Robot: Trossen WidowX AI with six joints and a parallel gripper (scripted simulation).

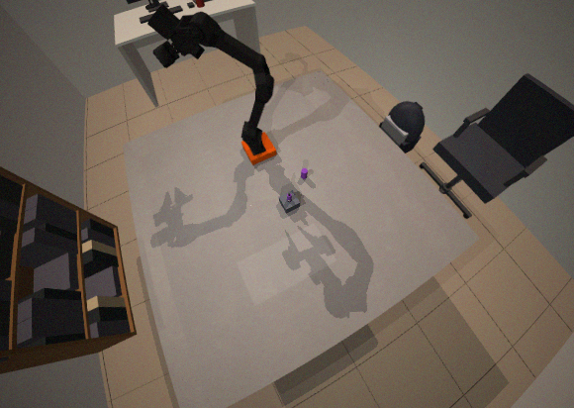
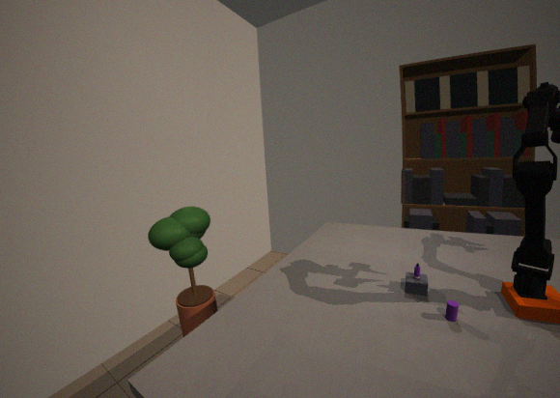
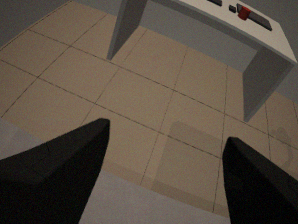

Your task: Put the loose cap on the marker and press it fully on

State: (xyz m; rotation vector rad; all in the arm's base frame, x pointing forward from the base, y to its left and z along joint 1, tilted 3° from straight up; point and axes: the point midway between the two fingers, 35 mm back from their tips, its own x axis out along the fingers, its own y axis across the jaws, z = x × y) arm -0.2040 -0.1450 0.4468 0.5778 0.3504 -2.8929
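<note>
Now: gripper tip 430 mm short of the purple cap, 290 mm to the right of it and 460 mm above it. Round my gripper tip: grey holder block: 530 mm ahead, 170 mm to the left, 460 mm below.
</note>
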